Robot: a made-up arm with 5 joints. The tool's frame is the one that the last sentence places. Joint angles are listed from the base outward.
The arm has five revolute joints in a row. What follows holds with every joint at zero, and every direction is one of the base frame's.
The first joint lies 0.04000 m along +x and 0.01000 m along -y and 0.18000 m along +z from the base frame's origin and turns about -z.
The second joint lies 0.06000 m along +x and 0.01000 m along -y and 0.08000 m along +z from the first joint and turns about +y.
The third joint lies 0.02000 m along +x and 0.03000 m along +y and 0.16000 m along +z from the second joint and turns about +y.
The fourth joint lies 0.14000 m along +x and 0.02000 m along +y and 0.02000 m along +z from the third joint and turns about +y.
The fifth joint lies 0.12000 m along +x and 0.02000 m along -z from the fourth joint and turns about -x.
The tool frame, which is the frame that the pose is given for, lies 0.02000 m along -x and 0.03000 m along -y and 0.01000 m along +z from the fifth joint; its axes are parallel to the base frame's.
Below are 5 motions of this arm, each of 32 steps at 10 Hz.
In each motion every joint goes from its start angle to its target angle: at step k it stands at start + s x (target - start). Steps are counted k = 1, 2, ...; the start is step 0. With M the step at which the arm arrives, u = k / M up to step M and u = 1 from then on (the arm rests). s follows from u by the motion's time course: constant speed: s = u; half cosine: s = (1 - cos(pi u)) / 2; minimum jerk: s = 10 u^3 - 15 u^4 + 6 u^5.
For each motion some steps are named. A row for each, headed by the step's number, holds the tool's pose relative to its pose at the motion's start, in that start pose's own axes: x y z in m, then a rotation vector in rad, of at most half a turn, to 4 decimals.
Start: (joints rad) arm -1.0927 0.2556 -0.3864 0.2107 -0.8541
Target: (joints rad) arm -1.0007 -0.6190 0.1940 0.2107 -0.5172
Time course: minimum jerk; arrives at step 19
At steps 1, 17, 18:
1: -0.0002 0.0001 0.0001 -0.0004 -0.0004 0.0002
17: -0.1504 0.0287 0.0550 -0.3370 -0.2842 0.1147
18: -0.1517 0.0286 0.0551 -0.3400 -0.2869 0.1153

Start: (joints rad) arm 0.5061 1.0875 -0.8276 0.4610 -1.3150
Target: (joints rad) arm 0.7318 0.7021 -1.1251 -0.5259 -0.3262
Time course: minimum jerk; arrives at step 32
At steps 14, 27, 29, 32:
14: -0.0439 0.0971 0.0735 -0.3320 -0.3512 0.5458
27: -0.2205 0.1837 0.1483 -0.7521 -1.3051 1.0668
29: -0.2287 0.1846 0.1493 -0.7626 -1.3502 1.0775
32: -0.2313 0.1848 0.1496 -0.7658 -1.3645 1.0807

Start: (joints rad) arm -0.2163 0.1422 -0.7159 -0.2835 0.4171
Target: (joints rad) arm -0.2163 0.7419 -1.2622 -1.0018 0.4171
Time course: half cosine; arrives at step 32
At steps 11, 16, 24, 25, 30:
11: 0.0071 0.0034 -0.0076 0.0000 -0.1607 -0.0712
16: 0.0076 0.0070 -0.0157 0.0000 -0.3039 -0.1347
24: -0.0019 0.0134 -0.0301 0.0000 -0.5189 -0.2299
25: -0.0034 0.0140 -0.0316 0.0000 -0.5389 -0.2388
30: -0.0088 0.0161 -0.0363 0.0000 -0.6021 -0.2668

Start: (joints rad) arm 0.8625 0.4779 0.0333 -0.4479 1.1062
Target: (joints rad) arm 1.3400 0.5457 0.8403 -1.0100 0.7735
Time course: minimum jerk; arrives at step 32
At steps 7, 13, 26, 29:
7: -0.0011 0.0038 -0.0177 0.0270 0.0415 0.0043
13: -0.0135 0.0167 -0.0766 0.1268 0.1862 0.0116
26: -0.0885 0.0462 -0.1875 0.4048 0.5360 -0.0227
29: -0.0951 0.0480 -0.1927 0.4249 0.5590 -0.0277

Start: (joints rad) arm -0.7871 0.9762 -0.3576 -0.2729 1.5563
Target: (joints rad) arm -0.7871 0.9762 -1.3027 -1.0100 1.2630
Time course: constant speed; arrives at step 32
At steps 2, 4, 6, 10, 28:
2: -0.0008 -0.0189 -0.0003 0.0183 -0.0025 -0.1051
4: -0.0032 -0.0376 -0.0006 0.0365 -0.0069 -0.2102
6: -0.0072 -0.0560 -0.0009 0.0545 -0.0132 -0.3152
10: -0.0197 -0.0911 -0.0015 0.0895 -0.0317 -0.5249
28: -0.1333 -0.1997 -0.0051 0.2084 -0.2100 -1.4603

